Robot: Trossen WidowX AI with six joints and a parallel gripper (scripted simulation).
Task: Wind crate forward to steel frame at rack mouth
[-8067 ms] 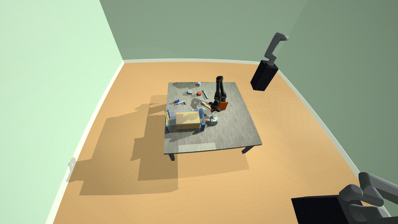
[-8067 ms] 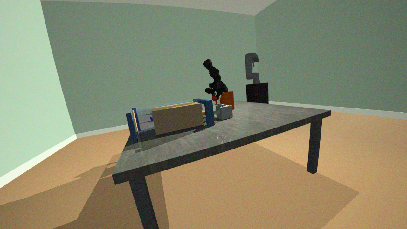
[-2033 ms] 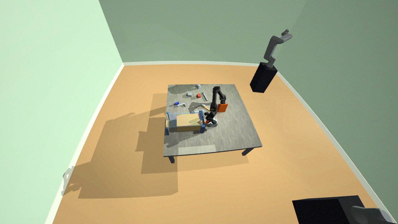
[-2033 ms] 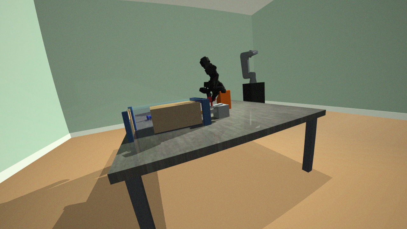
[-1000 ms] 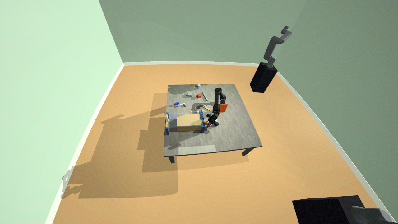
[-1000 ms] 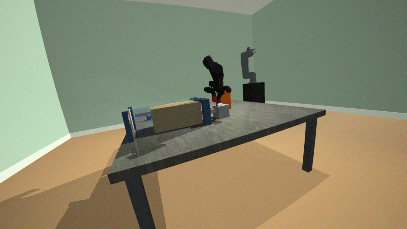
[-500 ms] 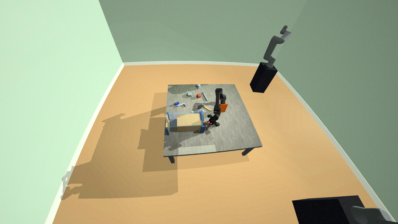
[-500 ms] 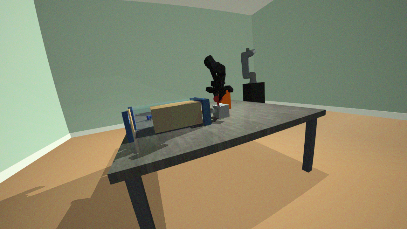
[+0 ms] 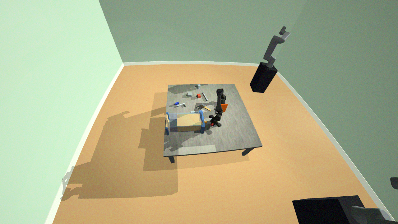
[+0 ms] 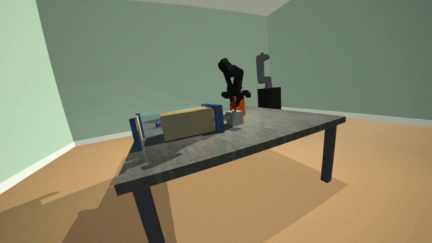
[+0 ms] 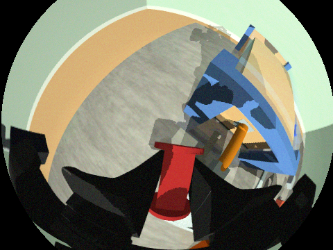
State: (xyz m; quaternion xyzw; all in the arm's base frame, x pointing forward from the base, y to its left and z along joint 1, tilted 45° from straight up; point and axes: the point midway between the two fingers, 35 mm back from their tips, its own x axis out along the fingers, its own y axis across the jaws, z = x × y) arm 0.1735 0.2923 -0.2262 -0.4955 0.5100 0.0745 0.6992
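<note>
Right now my gripper tip is 60 mm past the grey winch, 120 mm to the left of it and 100 mm above it. The rest, counted from my gripper tip: tan-handled tool (50 mm ahead, 400 mm to the right, 110 mm below); then red knob (10 mm behind, 10 mm to the right); then grey bar (180 mm ahead, 320 mm to the right, 130 mm below).
</note>
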